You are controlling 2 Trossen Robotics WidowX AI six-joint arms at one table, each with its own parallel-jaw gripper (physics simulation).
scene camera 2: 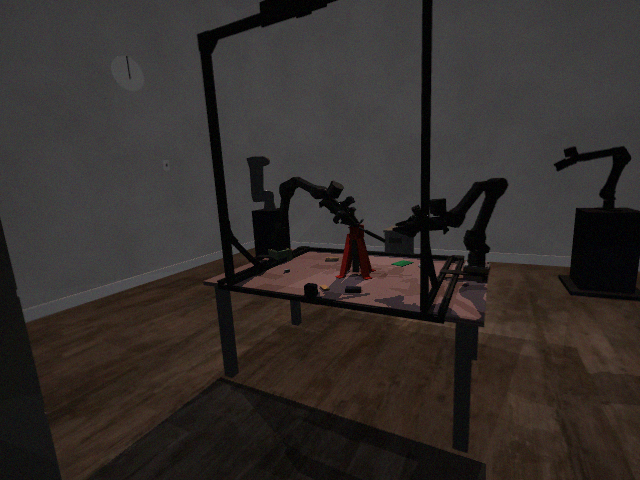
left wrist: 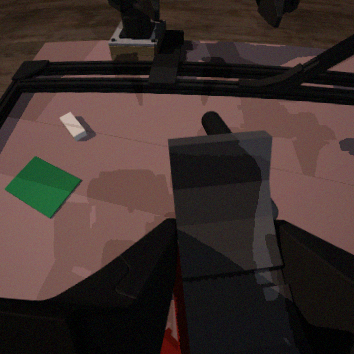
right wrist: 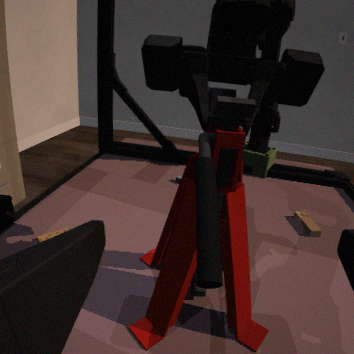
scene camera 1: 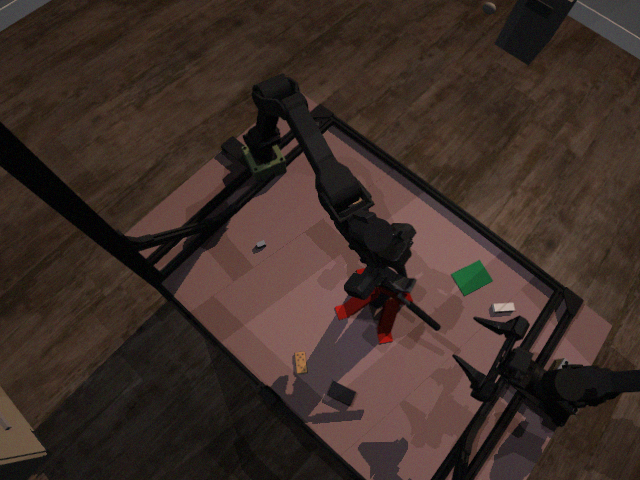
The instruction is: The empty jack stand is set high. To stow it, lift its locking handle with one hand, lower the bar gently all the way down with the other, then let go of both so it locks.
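The red jack stand stands mid-table. Its grey saddle-topped bar sits low, just above the red collar. My left gripper is shut on the saddle from above. The black locking handle slopes down from the stand and nothing holds it. My right gripper is open and empty, drawn back from the handle toward the table's right end. Its fingers frame the stand in the right wrist view.
A green square and a white block lie right of the stand. A tan domino and a black block lie near the front edge. A small grey piece lies to the left.
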